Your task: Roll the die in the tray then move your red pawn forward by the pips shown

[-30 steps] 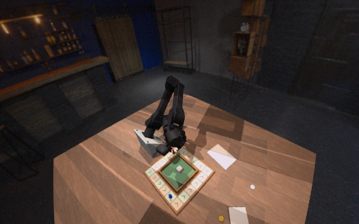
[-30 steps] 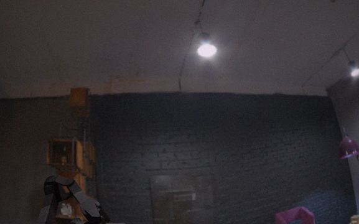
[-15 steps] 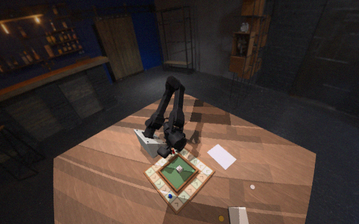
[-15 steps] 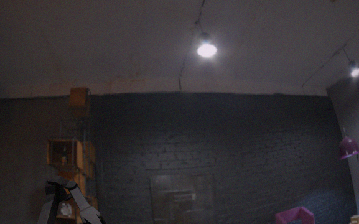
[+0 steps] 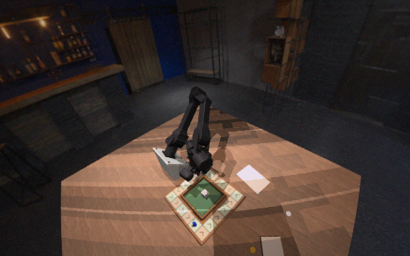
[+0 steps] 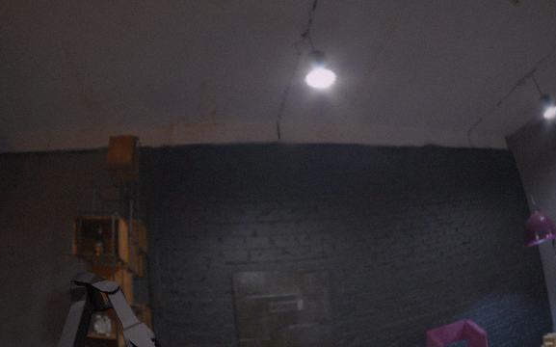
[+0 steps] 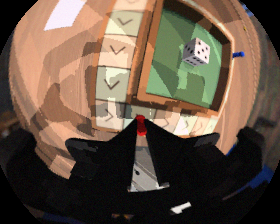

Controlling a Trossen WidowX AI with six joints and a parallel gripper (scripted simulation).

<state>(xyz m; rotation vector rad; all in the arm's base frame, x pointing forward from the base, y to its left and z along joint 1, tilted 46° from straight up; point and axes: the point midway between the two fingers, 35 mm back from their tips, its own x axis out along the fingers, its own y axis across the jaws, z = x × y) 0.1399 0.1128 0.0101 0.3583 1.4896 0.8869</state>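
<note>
The die lies 12 cm ahead of my gripper tip and 4 cm to the right of it. Also, from my gripper tip: blue pawn: 20 cm ahead, 15 cm to the right, 1 cm above; then green tray: 12 cm ahead, 5 cm to the right, 1 cm below; then red pawn: 1 cm above.
</note>
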